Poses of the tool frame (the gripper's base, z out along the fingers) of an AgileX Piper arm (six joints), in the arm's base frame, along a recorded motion.
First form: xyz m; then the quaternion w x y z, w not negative.
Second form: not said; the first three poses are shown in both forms.
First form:
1: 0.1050 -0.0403 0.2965 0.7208 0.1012 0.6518 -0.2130
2: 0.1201 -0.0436 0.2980 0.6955 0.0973 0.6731 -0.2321
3: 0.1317 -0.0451 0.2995 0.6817 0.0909 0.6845 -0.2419
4: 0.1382 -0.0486 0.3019 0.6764 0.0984 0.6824 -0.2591
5: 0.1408 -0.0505 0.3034 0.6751 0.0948 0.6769 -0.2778
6: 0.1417 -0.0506 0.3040 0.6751 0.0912 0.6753 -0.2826
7: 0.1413 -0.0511 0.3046 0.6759 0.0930 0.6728 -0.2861
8: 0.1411 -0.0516 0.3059 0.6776 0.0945 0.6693 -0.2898
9: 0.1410 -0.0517 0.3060 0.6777 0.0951 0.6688 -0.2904
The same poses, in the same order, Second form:
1: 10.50 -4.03 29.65 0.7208 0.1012 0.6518 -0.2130
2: 12.01 -4.36 29.80 0.6955 0.0973 0.6731 -0.2321
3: 13.17 -4.51 29.95 0.6817 0.0909 0.6845 -0.2419
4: 13.82 -4.86 30.19 0.6764 0.0984 0.6824 -0.2591
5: 14.08 -5.05 30.34 0.6751 0.0948 0.6769 -0.2778
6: 14.17 -5.06 30.40 0.6751 0.0912 0.6753 -0.2826
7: 14.13 -5.11 30.46 0.6759 0.0930 0.6728 -0.2861
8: 14.11 -5.16 30.59 0.6776 0.0945 0.6693 -0.2898
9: 14.10 -5.17 30.60 0.6777 0.0951 0.6688 -0.2904
